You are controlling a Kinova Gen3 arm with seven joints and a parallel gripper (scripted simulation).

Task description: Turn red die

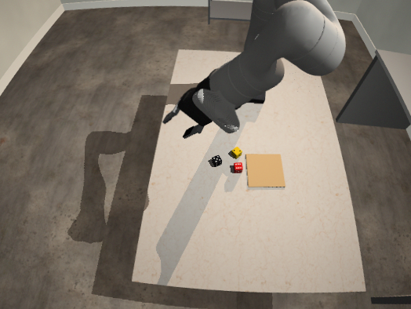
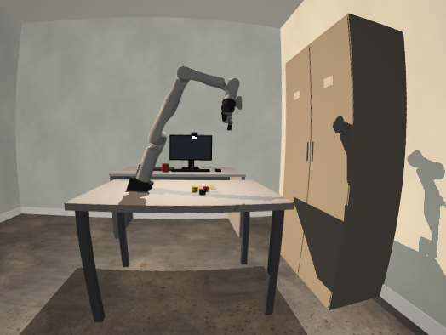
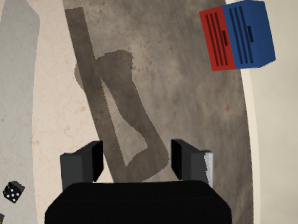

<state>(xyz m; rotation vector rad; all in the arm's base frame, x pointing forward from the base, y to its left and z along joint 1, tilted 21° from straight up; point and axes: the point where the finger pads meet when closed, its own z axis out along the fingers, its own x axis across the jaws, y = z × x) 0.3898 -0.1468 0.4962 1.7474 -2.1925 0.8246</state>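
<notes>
Right now the black die is 380 mm below my hand, 150 mm behind it and 60 mm to the left of it. Also, from my hand: tan mat (390 mm below, 250 mm to the left, 170 mm behind); red die (380 mm below, 150 mm to the left, 140 mm behind); yellow die (380 mm below, 200 mm behind, 130 mm to the left).
</notes>
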